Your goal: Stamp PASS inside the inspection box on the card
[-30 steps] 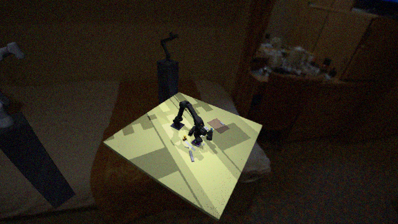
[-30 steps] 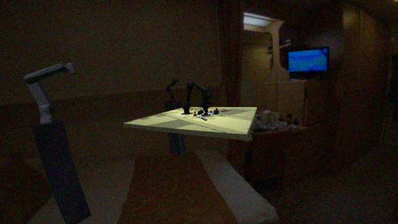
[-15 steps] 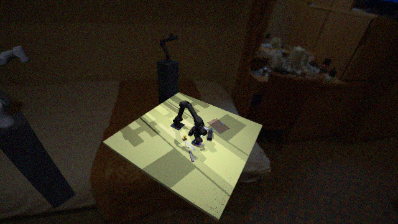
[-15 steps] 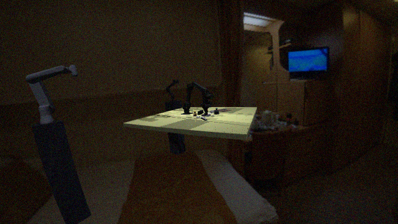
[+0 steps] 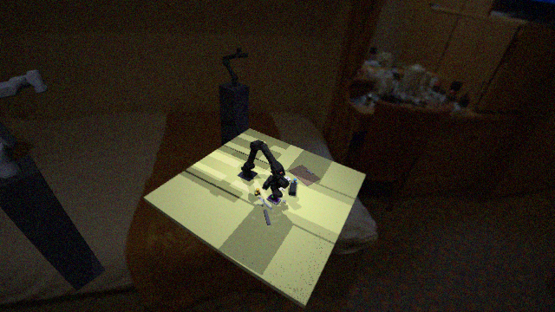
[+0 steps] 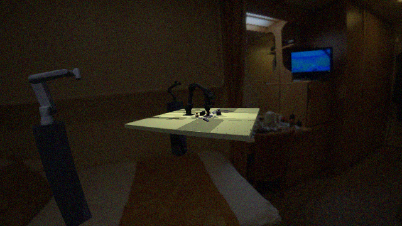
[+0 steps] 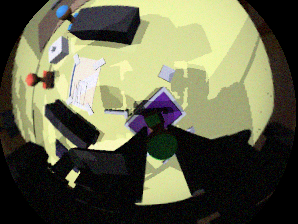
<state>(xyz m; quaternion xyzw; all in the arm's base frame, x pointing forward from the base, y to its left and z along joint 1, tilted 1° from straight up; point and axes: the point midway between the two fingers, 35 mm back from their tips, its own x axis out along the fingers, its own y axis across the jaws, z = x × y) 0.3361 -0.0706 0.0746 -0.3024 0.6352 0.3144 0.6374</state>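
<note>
Now: the purple ink pad 40 mm below my gripper tip. Round my gripper tip: white card (140 mm to the left, 60 mm behind, 50 mm below); pen (160 mm to the right, 70 mm ahead, 40 mm below); green-topped stamp (right at my gripper tip).
</note>
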